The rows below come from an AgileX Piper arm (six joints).
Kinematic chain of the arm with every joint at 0, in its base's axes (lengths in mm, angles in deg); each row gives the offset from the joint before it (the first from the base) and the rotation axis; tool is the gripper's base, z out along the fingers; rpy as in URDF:
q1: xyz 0 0 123 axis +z
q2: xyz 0 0 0 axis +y
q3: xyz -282.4 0 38.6 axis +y
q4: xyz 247.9 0 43.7 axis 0.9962 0 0.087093
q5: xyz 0 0 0 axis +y
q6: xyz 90.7 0 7.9 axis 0.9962 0 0.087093
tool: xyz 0 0 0 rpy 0 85.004 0
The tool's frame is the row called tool.
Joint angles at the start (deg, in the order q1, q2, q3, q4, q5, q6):
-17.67 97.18 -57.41 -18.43 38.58 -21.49
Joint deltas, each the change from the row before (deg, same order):
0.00 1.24 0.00 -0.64 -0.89 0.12
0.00 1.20 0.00 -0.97 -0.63 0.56
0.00 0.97 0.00 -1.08 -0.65 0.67
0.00 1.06 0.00 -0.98 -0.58 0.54
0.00 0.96 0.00 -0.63 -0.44 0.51
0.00 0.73 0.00 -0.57 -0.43 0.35
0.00 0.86 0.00 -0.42 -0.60 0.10
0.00 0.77 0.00 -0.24 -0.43 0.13
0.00 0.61 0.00 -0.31 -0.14 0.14
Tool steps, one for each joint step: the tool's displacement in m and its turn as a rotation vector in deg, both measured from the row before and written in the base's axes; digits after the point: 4 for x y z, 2 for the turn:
0.0026 -0.0011 -0.0064 -0.19 0.45 0.49
0.0020 -0.0013 -0.0063 -0.31 0.62 0.23
0.0017 -0.0013 -0.0050 -0.43 0.37 0.22
0.0016 -0.0011 -0.0056 -0.33 0.53 0.28
0.0013 -0.0007 -0.0052 -0.09 0.49 0.06
0.0011 -0.0006 -0.0039 -0.14 0.31 0.17
0.0014 -0.0005 -0.0047 -0.04 0.31 0.36
0.0010 -0.0003 -0.0043 0.08 0.34 0.17
0.0004 -0.0003 -0.0034 -0.01 0.48 0.12

